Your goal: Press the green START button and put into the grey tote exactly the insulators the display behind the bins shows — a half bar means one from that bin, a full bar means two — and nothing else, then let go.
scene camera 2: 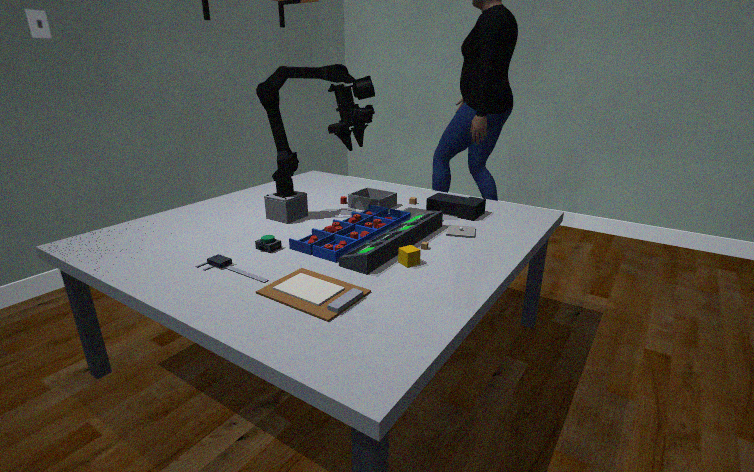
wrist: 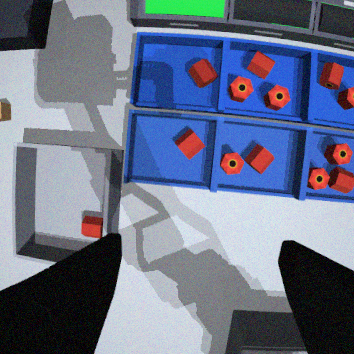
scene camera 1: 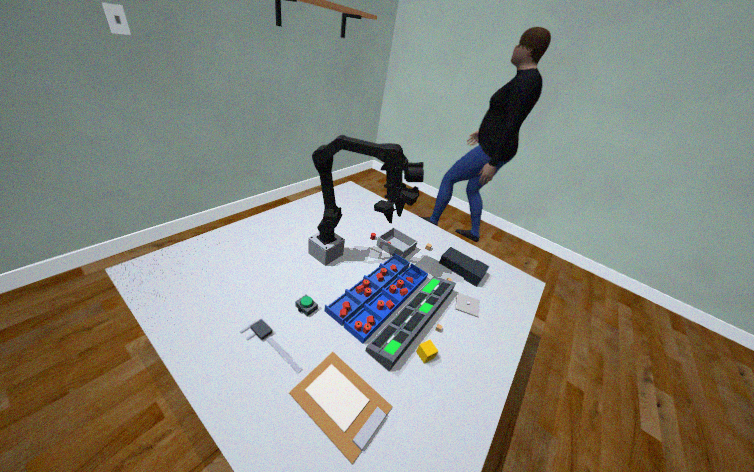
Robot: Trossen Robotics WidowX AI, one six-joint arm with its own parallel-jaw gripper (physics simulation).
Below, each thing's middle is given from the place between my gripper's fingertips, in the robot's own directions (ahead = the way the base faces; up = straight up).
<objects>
My gripper is now 7 cm past the grey tote (scene camera 1: 401,244), 16 cm to the right of it and 23 cm above it. Round my hand: black box (scene camera 2: 471,208): 22 cm ahead, 32 cm to the left, 23 cm below.
</objects>
